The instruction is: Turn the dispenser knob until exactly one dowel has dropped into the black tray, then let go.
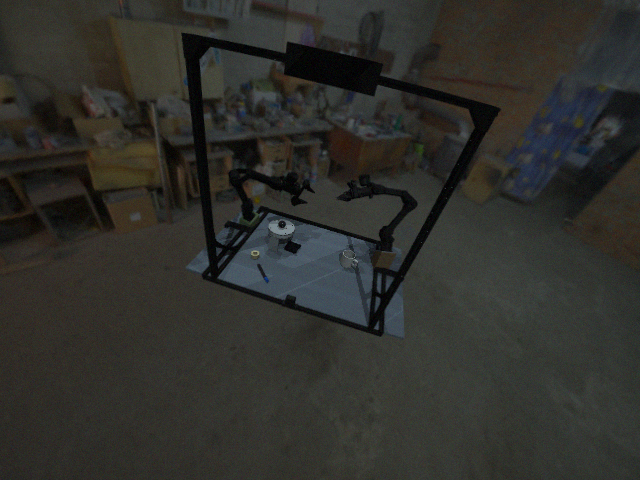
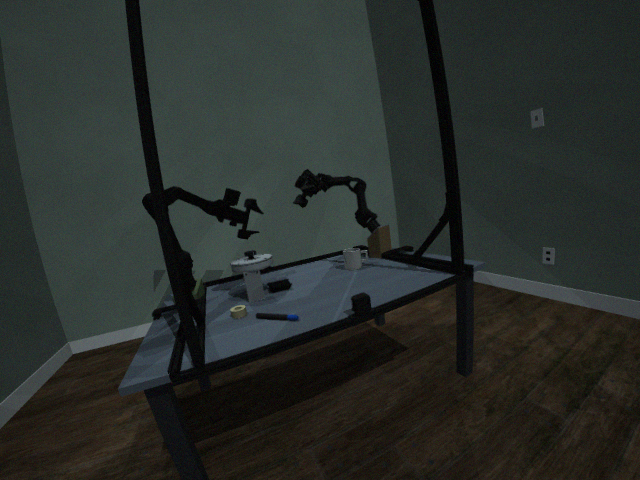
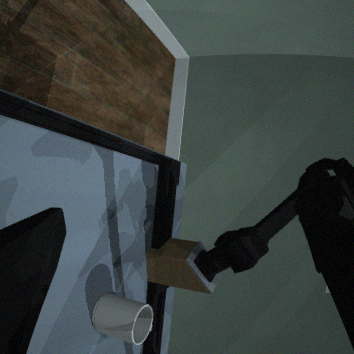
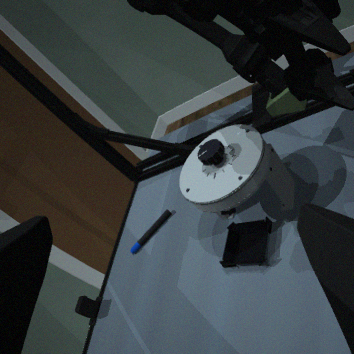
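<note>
The white dispenser stands upright at the left of the table, its round top bearing a black knob. The small black tray lies beside its foot; its inside is dark, and no dowel can be made out there. My left gripper is open and empty, in the air above the dispenser. My right gripper is open and empty, high above the table, facing the left one.
A white mug stands at the right, near a wooden block. A tape roll and a blue-tipped marker lie in front of the dispenser. A black frame surrounds the table.
</note>
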